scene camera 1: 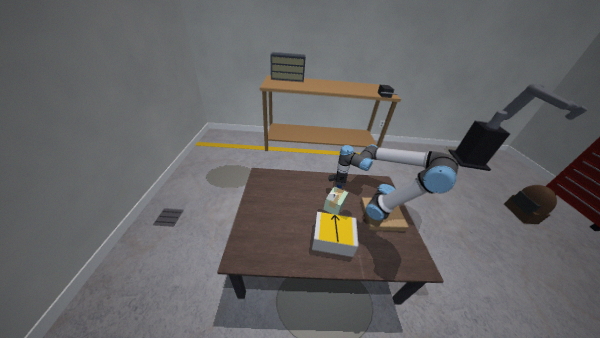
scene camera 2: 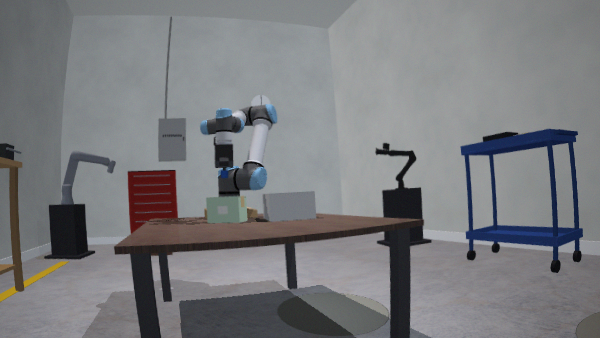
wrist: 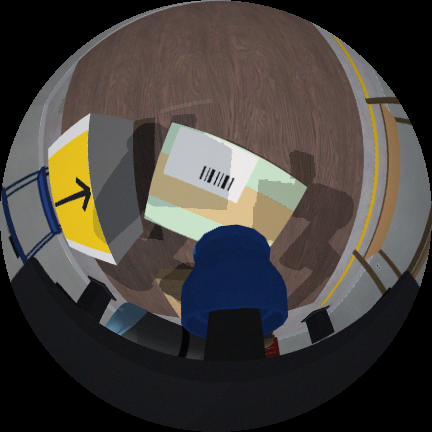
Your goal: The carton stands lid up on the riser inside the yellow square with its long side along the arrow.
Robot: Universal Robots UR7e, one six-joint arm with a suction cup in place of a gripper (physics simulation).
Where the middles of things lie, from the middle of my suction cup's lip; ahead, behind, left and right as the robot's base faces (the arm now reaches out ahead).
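With the pale green carton (scene camera 2: 233,209), I have my suction cup 160 mm above it. The white riser (scene camera 1: 336,234) is 150 mm below my suction cup and 280 mm to the left of it.
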